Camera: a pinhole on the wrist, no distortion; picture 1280 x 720 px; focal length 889.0 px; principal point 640.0 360.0 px. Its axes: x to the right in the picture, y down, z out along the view. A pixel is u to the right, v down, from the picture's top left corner.
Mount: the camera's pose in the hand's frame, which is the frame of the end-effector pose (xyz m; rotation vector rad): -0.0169 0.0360 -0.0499 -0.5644 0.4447 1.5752
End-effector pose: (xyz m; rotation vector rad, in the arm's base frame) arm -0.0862 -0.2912 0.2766 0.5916 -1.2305 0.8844
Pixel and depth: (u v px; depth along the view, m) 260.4 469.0 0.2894
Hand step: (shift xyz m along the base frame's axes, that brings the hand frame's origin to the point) -0.2329 -0.1630 -0.0137
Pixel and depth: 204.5 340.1 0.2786
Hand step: -0.2189 -0.1604 0.0289
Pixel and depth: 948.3 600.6 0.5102
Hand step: -0.5421 0.0089 -0.1699
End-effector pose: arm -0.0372 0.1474 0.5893 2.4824 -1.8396 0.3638
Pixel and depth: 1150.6 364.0 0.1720
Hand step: -0.2108 -0.0352 -0.0601
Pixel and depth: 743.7 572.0 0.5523
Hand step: -0.3790 0.0105 -0.4242
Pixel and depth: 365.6 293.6 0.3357
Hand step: -0.1035 -0.0747 -0.2954
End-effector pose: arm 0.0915 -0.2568 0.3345 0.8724 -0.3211 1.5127
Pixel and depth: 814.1 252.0 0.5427
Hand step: -0.3164 -0.2927 0.3469
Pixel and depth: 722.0 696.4 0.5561
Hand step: -0.2750 -0.5021 0.1626
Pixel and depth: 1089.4 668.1 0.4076
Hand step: -0.3755 -0.3148 0.0878
